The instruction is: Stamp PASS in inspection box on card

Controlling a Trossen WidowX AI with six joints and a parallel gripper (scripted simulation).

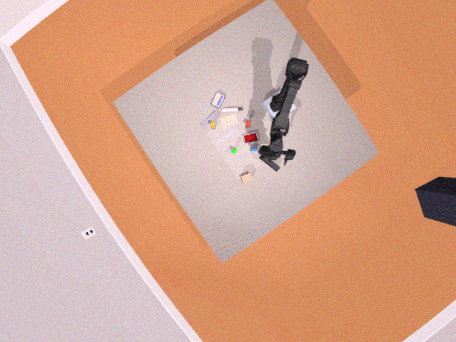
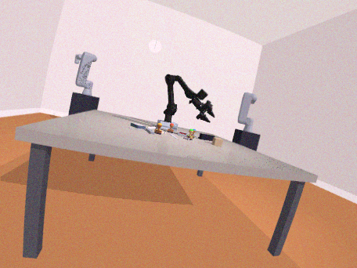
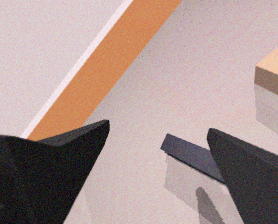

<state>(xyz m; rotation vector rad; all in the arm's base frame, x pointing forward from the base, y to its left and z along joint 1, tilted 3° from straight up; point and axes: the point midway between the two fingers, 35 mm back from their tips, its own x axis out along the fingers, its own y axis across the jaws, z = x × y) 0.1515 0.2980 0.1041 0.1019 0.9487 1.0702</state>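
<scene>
My gripper tip is 180 mm short of the green-topped PASS stamp, 170 mm to the left of it and 140 mm above it. Round my gripper tip: tan block (180 mm ahead, 130 mm below, 20 mm to the left); then dark block (140 mm below, 10 mm to the right); then blue-knobbed stamp (140 mm below, 130 mm to the right, 70 mm ahead).
</scene>
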